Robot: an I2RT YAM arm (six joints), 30 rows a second.
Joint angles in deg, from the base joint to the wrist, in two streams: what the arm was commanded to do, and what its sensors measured. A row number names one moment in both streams.
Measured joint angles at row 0:
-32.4 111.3 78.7 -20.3 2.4 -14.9
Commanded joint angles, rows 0 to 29:
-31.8 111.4 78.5 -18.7 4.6 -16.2
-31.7 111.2 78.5 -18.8 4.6 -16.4
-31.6 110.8 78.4 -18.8 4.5 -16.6
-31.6 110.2 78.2 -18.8 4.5 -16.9
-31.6 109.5 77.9 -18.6 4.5 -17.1
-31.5 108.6 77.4 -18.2 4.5 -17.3
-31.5 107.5 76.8 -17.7 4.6 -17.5
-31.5 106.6 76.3 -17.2 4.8 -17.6
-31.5 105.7 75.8 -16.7 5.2 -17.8
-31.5 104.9 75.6 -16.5 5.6 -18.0
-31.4 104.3 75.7 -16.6 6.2 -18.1
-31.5 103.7 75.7 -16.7 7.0 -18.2
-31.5 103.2 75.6 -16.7 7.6 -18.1
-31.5 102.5 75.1 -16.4 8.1 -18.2
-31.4 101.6 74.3 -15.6 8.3 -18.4
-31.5 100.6 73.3 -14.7 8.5 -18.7
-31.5 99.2 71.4 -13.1 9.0 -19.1
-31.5 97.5 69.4 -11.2 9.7 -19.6
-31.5 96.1 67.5 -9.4 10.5 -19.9
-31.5 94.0 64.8 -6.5 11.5 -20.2
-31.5 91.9 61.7 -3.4 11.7 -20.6
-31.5 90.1 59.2 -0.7 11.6 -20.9
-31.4 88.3 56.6 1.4 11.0 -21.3
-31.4 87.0 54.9 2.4 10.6 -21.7
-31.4 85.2 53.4 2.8 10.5 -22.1
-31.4 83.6 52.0 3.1 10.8 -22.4
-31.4 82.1 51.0 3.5 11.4 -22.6
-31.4 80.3 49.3 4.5 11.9 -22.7
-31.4 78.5 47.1 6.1 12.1 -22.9
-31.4 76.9 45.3 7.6 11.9 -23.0
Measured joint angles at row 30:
-31.5 80.5 48.9 0.5 10.8 -21.3
